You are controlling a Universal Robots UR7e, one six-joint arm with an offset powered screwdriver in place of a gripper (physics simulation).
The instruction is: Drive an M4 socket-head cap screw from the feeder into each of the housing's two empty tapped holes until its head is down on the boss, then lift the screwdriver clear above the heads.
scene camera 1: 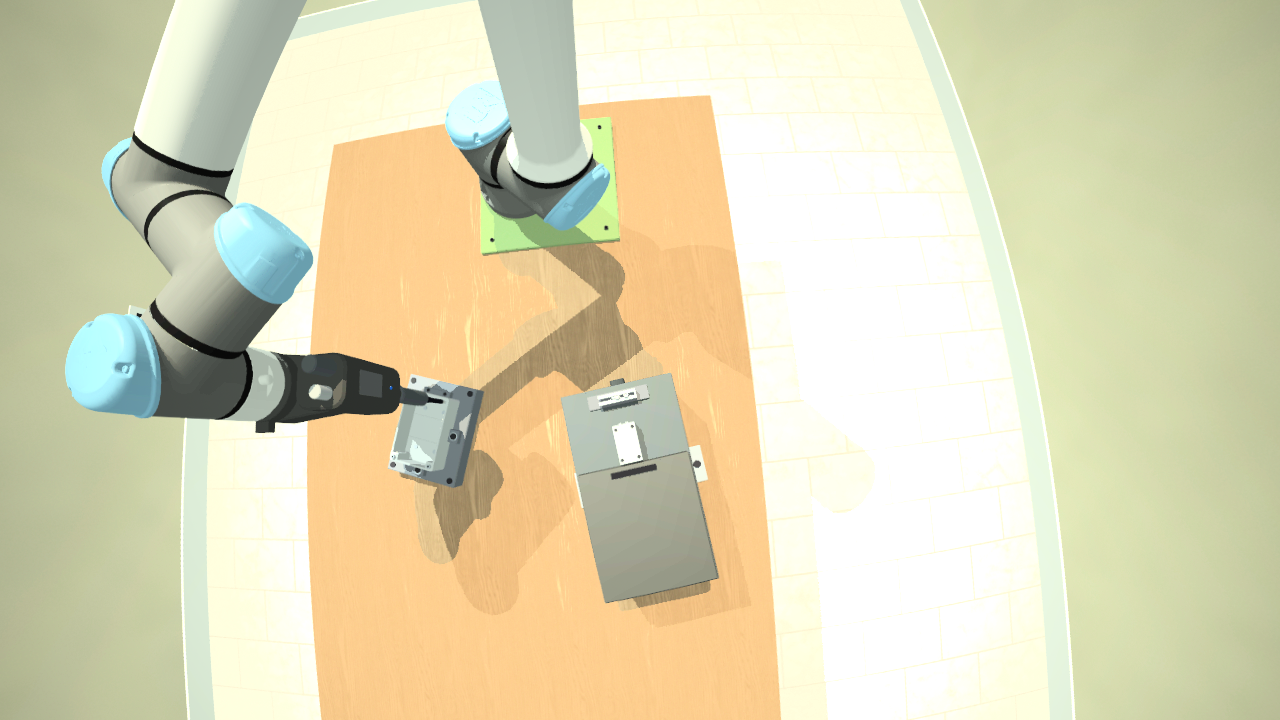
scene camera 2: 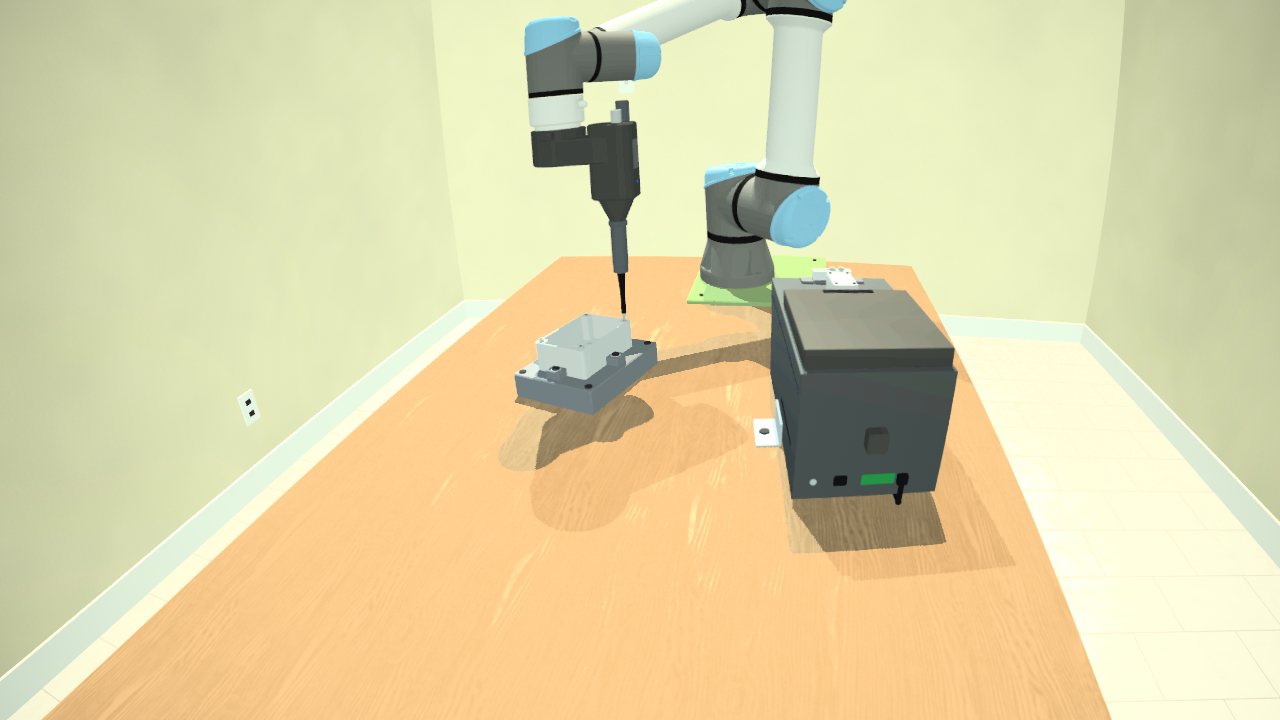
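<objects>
A dark grey screw feeder [scene camera 1: 658,419] sits 0.58 m from the lens.
</objects>
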